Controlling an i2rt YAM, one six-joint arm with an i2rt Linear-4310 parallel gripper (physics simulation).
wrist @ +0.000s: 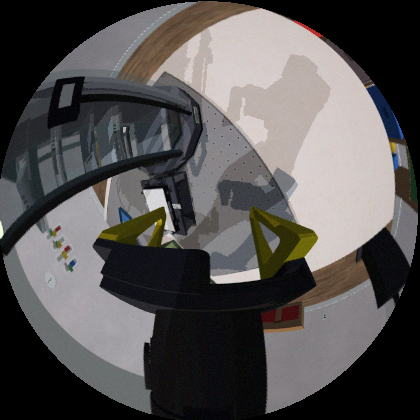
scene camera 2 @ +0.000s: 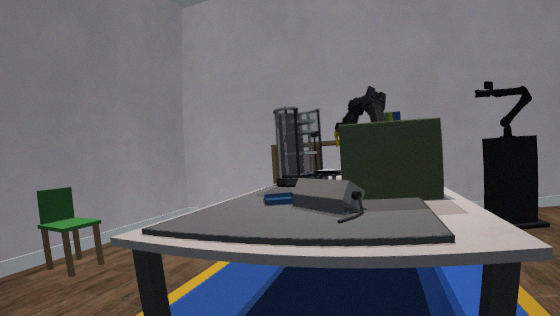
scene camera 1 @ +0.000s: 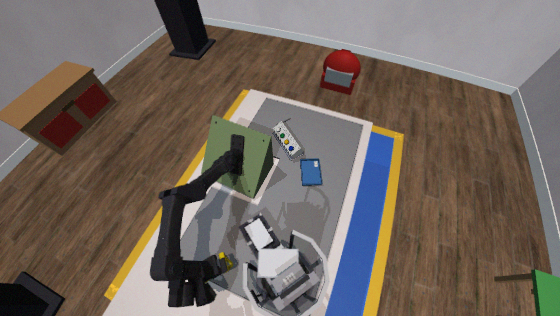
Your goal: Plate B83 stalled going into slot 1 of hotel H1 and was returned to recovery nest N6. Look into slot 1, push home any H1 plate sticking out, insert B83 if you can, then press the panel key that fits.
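Places are measured from the arm's base along level axes (x left, y down, z back), in centimetres.
Where they show: gripper, fingertip midpoint: [wrist: 207, 210] [scene camera 1: 222, 269]; arm's base, link origin: [scene camera 2: 385, 153] [scene camera 1: 237, 154].
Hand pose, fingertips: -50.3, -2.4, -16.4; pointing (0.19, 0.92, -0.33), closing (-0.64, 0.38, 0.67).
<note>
Each offset is from my fingertips to the top centre of the thing, as dx, dy, dz. "pt": to the spot under its first point.
My gripper [scene camera 1: 228, 260] [wrist: 207, 210] is open, its yellow fingers wide apart with nothing between them. It hangs beside the hotel and the nest. The hotel @(+5.2, -24.4, -23.0) [scene camera 2: 286, 145] [wrist: 135, 99] is a tall round rack with dark rails and several levels; slot numbers and how far its plates sit in cannot be read. A white-topped plate @(+18.4, +8.9, -6.7) [scene camera 1: 260, 234] [wrist: 159, 205] lies in the dark nest @(pt +16.3, +15.8, -2.7) [wrist: 185, 205] beside the hotel; no label is legible. The grey key panel @(+73.8, +7.9, -3.3) [scene camera 1: 294, 146] [scene camera 2: 325, 195] has white, green, yellow and blue keys in the scene camera 1 view.
A green slanted stand [scene camera 1: 217, 145] [scene camera 2: 392, 160] carries the arm's base. A blue tray @(+59.2, +14.6, -20.8) [scene camera 1: 311, 175] [scene camera 2: 278, 199] lies near the panel. A cable runs from the panel's end. Another dark arm [scene camera 2: 515, 107] stands on a black pedestal [scene camera 2: 510, 175] beyond the table.
</note>
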